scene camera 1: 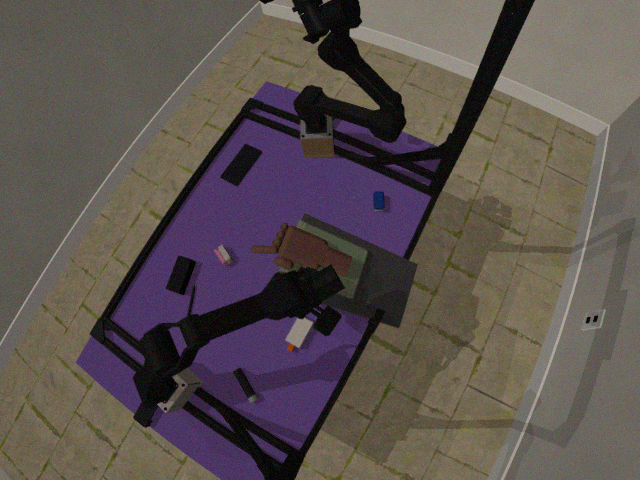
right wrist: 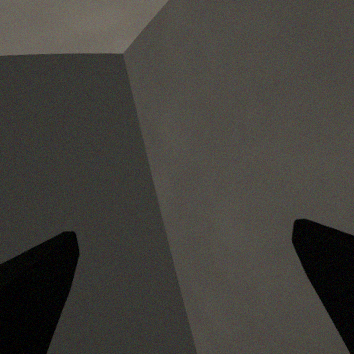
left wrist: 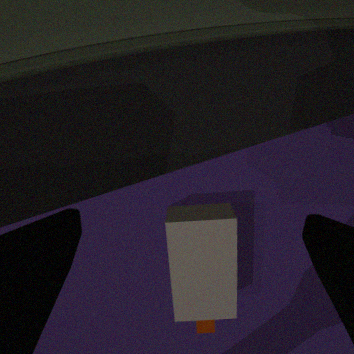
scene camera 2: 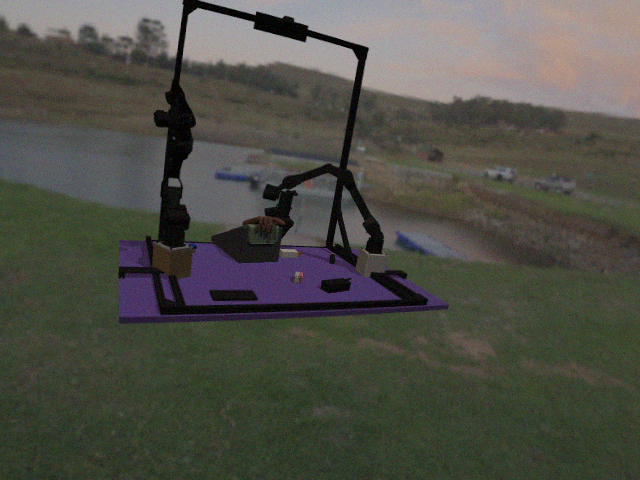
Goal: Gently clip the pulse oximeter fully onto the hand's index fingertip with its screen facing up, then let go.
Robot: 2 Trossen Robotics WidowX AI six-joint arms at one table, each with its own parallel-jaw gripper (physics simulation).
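A brown hand rests palm down on a green pad on a dark wedge, its index finger extended, bare at the tip. A white block with an orange tab lies beside the wedge. A small pink-and-white piece and a small blue-and-white piece also lie on the table. I cannot tell which is the pulse oximeter; no screen is legible. My left gripper is open above the white block, touching nothing. My right gripper is open and empty, raised away from the table.
The dark wedge stands at the table's edge. A black box, a flat black plate and a black cylinder lie around it. Black frame bars border the purple table.
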